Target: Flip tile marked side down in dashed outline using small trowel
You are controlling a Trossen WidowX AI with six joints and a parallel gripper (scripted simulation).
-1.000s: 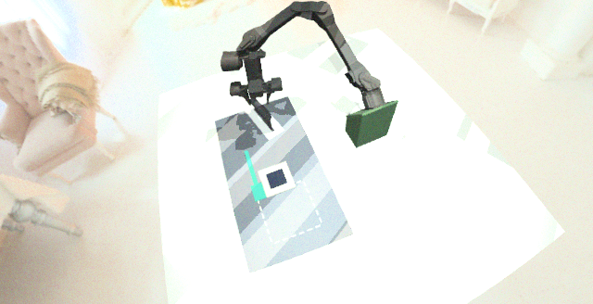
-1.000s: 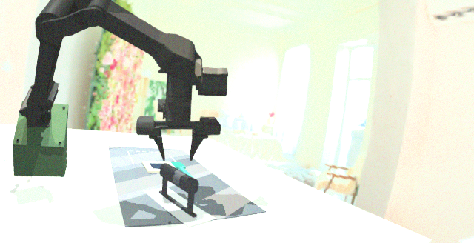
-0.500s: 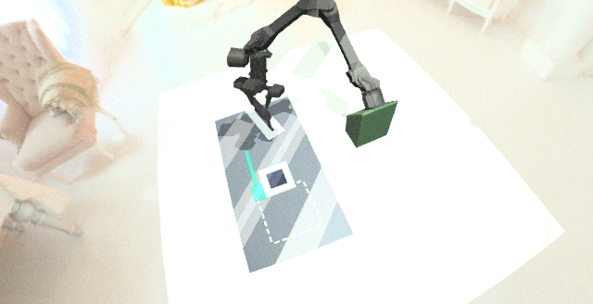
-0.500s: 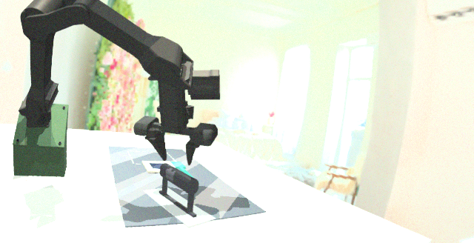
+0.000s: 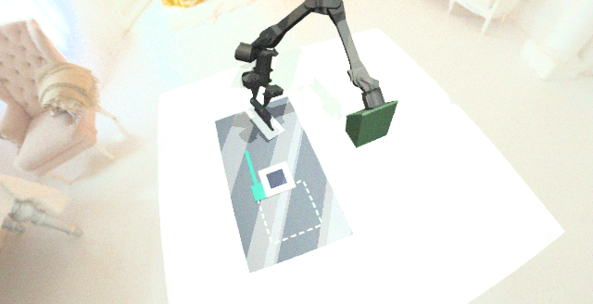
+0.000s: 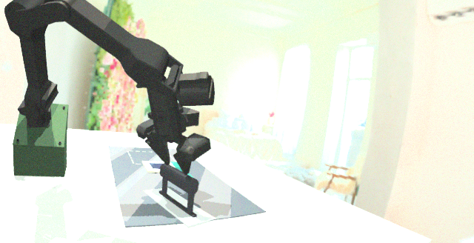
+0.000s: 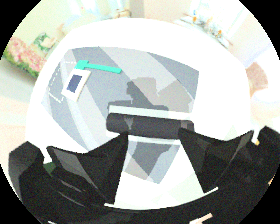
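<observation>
Now: gripper tip 30 mm to the right of the trowel and 60 mm above it. The rest, counted from my gripper tip: teal l-shaped strip (140 mm ahead, 240 mm to the left, 90 mm below); tile (70 mm ahead, 280 mm to the left, 90 mm below); grey mat (70 mm ahead, 230 mm to the left, 110 mm below).
</observation>
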